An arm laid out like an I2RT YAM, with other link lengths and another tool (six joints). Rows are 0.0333 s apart.
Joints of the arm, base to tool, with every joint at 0 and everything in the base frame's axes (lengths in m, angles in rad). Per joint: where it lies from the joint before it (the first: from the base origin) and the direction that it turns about. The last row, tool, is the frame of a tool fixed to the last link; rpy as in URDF.
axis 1: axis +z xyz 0 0 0.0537
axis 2: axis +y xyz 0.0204 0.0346 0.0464
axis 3: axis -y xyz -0.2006 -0.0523 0
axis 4: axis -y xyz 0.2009 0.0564 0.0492
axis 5: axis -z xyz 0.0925 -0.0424 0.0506
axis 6: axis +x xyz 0.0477 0 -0.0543
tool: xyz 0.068 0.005 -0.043 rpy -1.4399 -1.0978 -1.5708
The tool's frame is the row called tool.
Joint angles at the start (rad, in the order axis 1, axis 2, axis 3, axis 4, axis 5, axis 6):
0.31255 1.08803 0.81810 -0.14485 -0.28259 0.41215
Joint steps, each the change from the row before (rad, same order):
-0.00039 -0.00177 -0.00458 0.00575 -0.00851 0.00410
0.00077 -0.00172 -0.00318 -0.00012 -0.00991 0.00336
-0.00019 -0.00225 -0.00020 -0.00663 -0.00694 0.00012
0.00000 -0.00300 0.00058 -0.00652 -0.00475 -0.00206
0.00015 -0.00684 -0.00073 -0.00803 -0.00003 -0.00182
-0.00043 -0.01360 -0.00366 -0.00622 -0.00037 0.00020
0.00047 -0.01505 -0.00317 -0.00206 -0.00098 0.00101
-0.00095 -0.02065 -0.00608 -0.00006 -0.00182 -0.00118
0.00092 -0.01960 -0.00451 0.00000 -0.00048 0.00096
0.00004 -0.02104 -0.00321 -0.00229 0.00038 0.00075
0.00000 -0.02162 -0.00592 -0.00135 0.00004 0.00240
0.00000 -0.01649 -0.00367 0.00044 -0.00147 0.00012
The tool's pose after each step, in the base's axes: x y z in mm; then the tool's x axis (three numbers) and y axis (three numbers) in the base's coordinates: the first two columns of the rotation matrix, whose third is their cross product. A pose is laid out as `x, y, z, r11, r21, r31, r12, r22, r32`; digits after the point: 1 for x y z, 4 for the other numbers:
267.9, 139.6, 154.4, 0.6628, -0.5678, 0.4881, 0.1443, -0.5428, -0.8274
266.5, 140.6, 154.0, 0.6699, -0.5649, 0.4818, 0.1451, -0.5367, -0.8312
265.1, 140.8, 153.6, 0.6759, -0.5614, 0.4775, 0.1440, -0.5347, -0.8327
263.9, 140.9, 153.7, 0.6798, -0.5577, 0.4763, 0.1449, -0.5345, -0.8327
262.6, 140.4, 153.9, 0.6807, -0.5562, 0.4768, 0.1447, -0.5359, -0.8318
260.8, 139.8, 155.3, 0.6790, -0.5570, 0.4783, 0.1474, -0.5348, -0.8320
259.2, 139.5, 157.9, 0.6754, -0.5583, 0.4818, 0.1552, -0.5312, -0.8329
257.4, 138.8, 161.2, 0.6691, -0.5596, 0.4890, 0.1676, -0.5274, -0.8329
255.6, 138.6, 164.7, 0.6629, -0.5616, 0.4951, 0.1796, -0.5226, -0.8334
253.7, 138.0, 168.7, 0.6554, -0.5646, 0.5017, 0.1913, -0.5184, -0.8334
251.6, 137.4, 172.0, 0.6488, -0.5683, 0.5062, 0.2012, -0.5134, -0.8342
250.0, 137.0, 175.0, 0.6432, -0.5698, 0.5115, 0.2122, -0.5092, -0.8341

